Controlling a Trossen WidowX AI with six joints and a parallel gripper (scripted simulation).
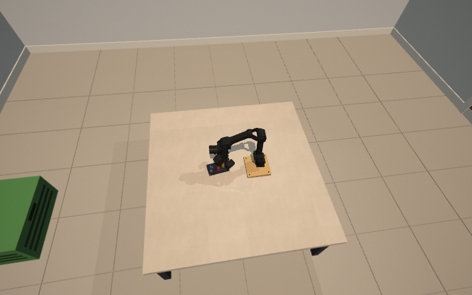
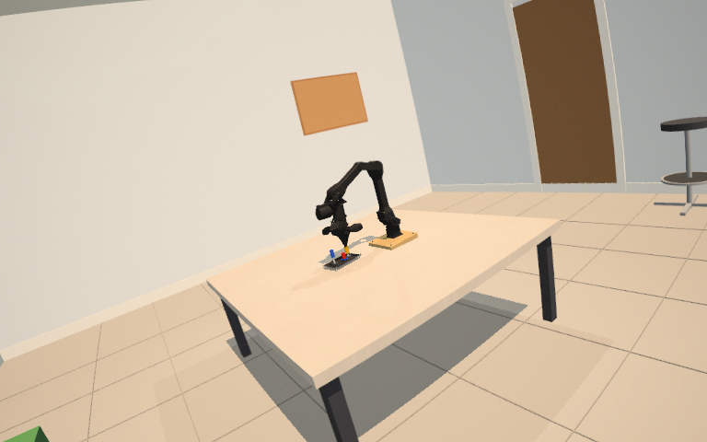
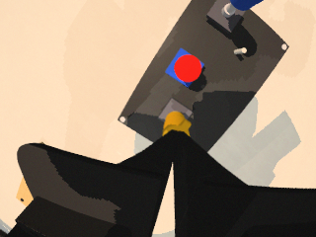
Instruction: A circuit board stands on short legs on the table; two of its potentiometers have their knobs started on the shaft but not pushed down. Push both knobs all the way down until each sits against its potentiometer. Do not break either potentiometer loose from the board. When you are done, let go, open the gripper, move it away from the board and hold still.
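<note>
My gripper tip is now 10 mm above the yellow knob. Also, from my gripper tip: blue knob: 90 mm ahead, 40 mm to the left.
</note>
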